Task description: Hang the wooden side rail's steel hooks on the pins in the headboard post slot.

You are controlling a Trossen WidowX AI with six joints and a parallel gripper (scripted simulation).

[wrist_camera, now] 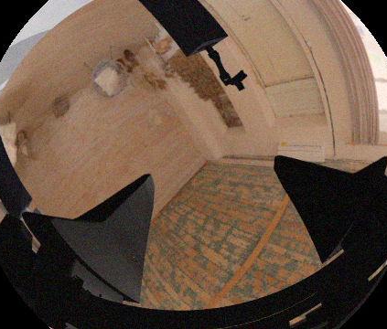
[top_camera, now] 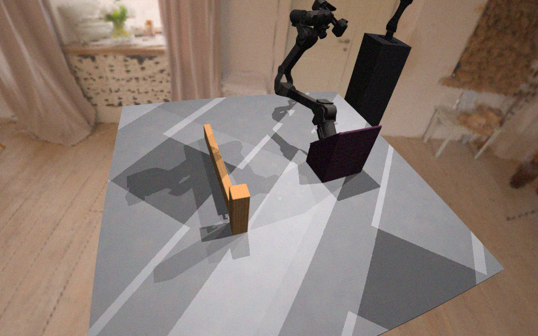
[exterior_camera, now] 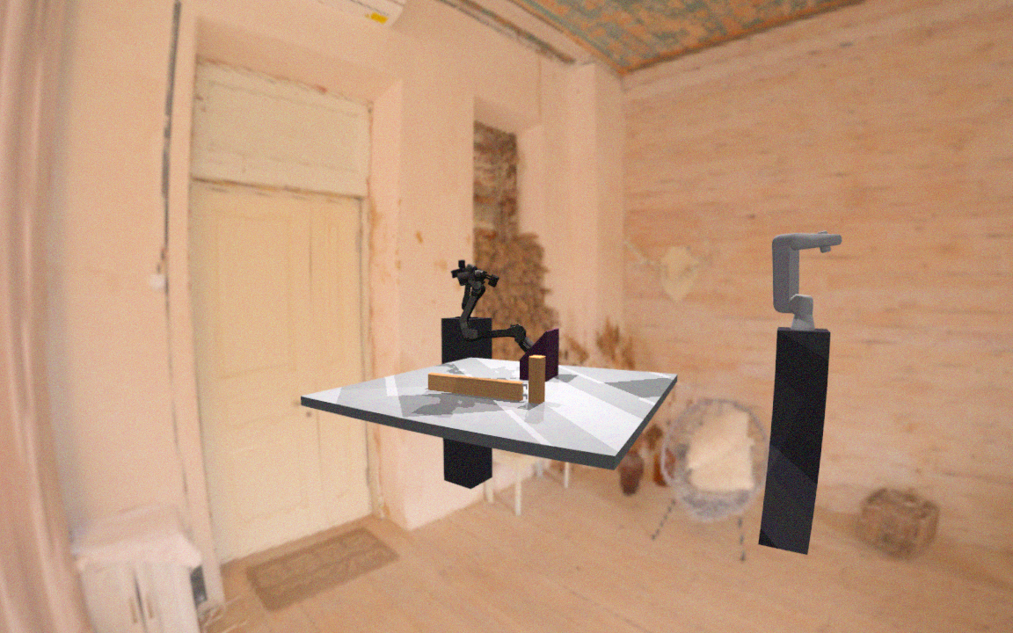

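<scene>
My gripper tip is 51 cm short of the wooden headboard post, 64 cm to the right of it and 43 cm above it.
</scene>
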